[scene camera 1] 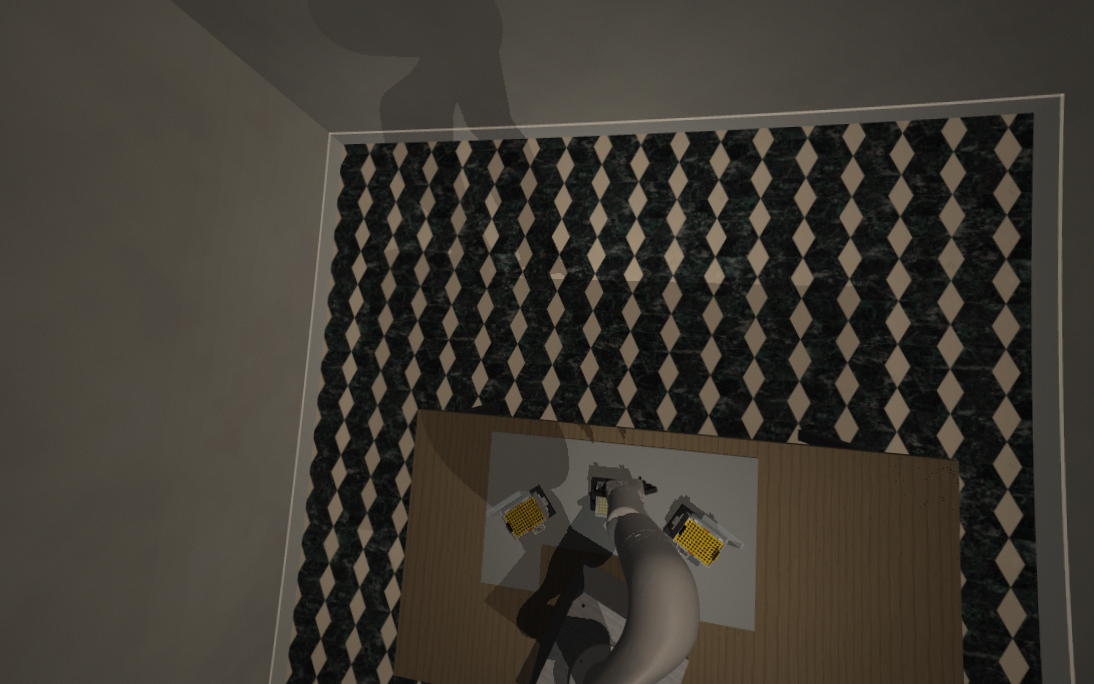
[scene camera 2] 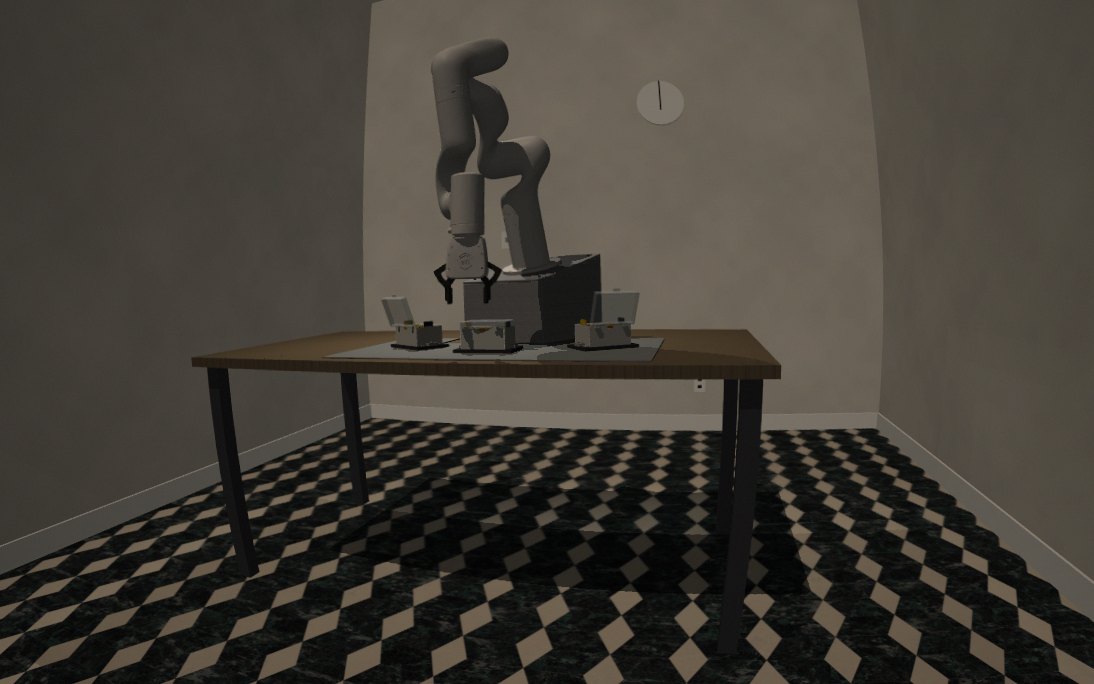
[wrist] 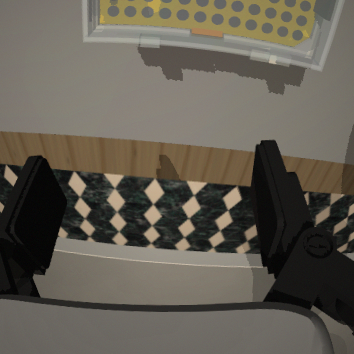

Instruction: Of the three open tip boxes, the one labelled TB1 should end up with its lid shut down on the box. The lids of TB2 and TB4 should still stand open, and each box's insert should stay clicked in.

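Observation:
The middle tip box point(scene camera 1: 601, 506) point(scene camera 2: 486, 337) point(wrist: 207, 20) has its clear lid lying down over the yellow insert; whether it is fully latched cannot be told. The tip box point(scene camera 1: 524, 517) point(scene camera 2: 603, 335) at the right in scene camera 2 has its lid point(scene camera 2: 615, 306) standing open. The tip box point(scene camera 1: 699, 540) point(scene camera 2: 417, 335) at the left there also has its lid point(scene camera 2: 396, 311) open. Both show yellow inserts from above. The labels are too small to read. My gripper point(scene camera 2: 467, 301) point(wrist: 149, 172) is open and empty, a little above the middle box and partly hidden by the arm in scene camera 1.
The boxes stand on a grey mat point(scene camera 1: 718, 475) point(scene camera 2: 363, 352) point(wrist: 75, 90) on the wooden table point(scene camera 1: 863, 564) point(scene camera 2: 726, 346) point(wrist: 125, 150). The two open lids stand up on either side of my gripper. The robot's grey pedestal point(scene camera 2: 500, 310) is behind the boxes in scene camera 2.

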